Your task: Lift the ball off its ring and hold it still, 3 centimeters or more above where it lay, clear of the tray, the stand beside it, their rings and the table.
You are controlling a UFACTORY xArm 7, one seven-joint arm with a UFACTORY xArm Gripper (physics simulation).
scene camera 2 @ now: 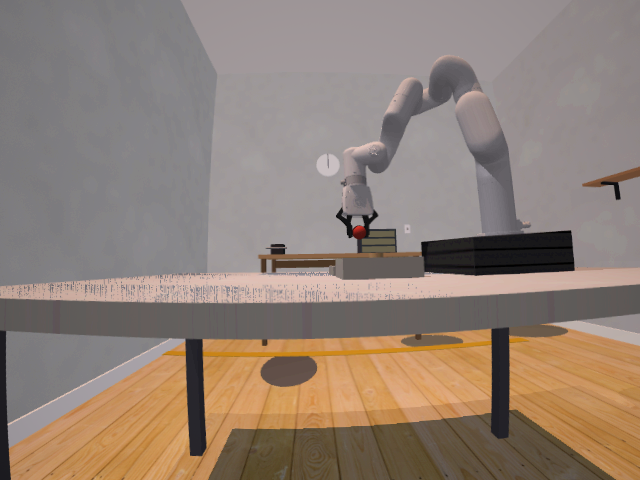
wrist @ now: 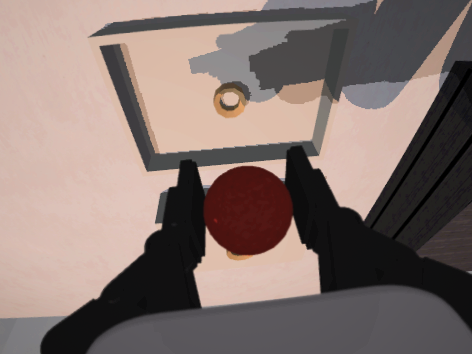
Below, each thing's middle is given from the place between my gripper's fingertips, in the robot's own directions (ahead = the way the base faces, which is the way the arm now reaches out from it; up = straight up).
Labels:
The red ball (wrist: 248, 210) is 10 mm to the left of my hand and 20 mm above it. From my hand the other things lie so: stand (scene camera 2: 376, 266): 20 mm behind, 190 mm to the left, 90 mm below; then grey tray (wrist: 225, 92): 10 mm to the left, 110 mm below.

